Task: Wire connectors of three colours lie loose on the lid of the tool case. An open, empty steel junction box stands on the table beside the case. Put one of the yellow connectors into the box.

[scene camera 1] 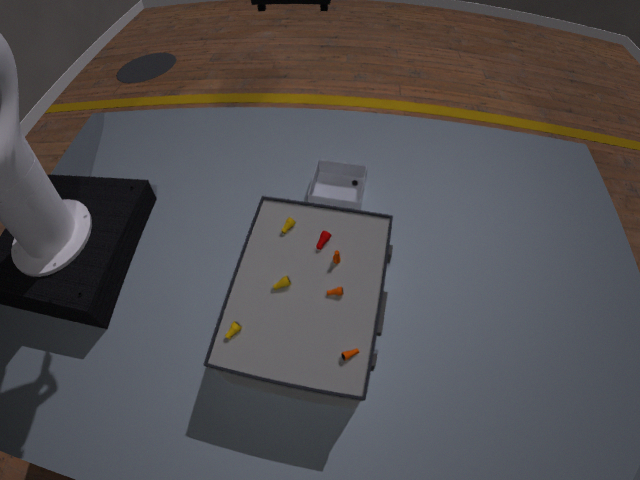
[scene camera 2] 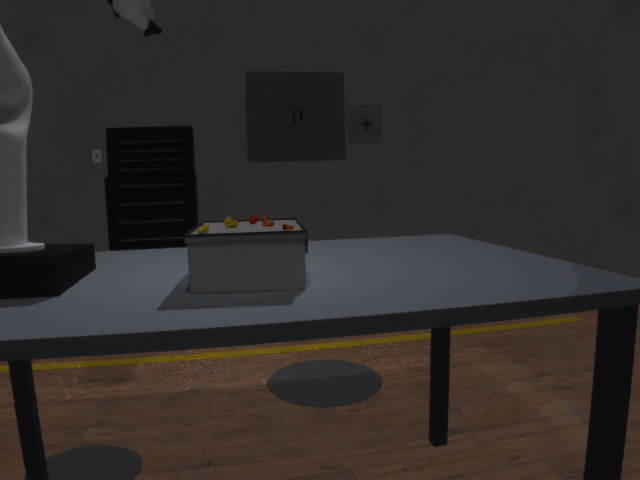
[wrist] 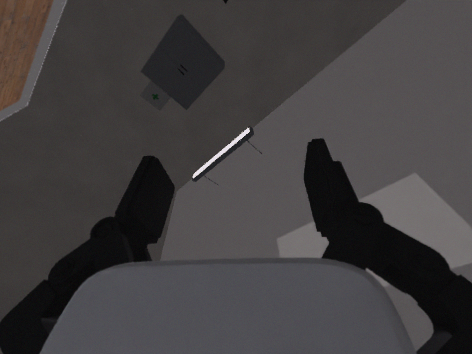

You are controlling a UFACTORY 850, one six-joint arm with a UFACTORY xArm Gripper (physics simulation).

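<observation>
The tool case (scene camera 1: 305,320) (scene camera 2: 247,264) stands on the table. Three yellow connectors lie on its lid: one (scene camera 1: 288,225) near the box end, one (scene camera 1: 282,283) left of the middle, one (scene camera 1: 233,330) (scene camera 2: 203,228) near the left edge. The steel junction box (scene camera 1: 337,192) stands open and empty against or close to the case's far end; it does not show in scene camera 2. My gripper (wrist: 232,165) is open and empty. In scene camera 2 my gripper's dark tip shows high above the table, left of the case; its fingers are too small to tell apart there.
A red connector (scene camera 1: 323,240) (scene camera 2: 253,219) and three orange connectors, one (scene camera 1: 336,257) upright, one (scene camera 1: 335,291) near the middle and one (scene camera 1: 350,354) (scene camera 2: 287,227) at the near right, are on the lid. The arm's black base block (scene camera 1: 121,248) (scene camera 2: 77,266) is left of the case.
</observation>
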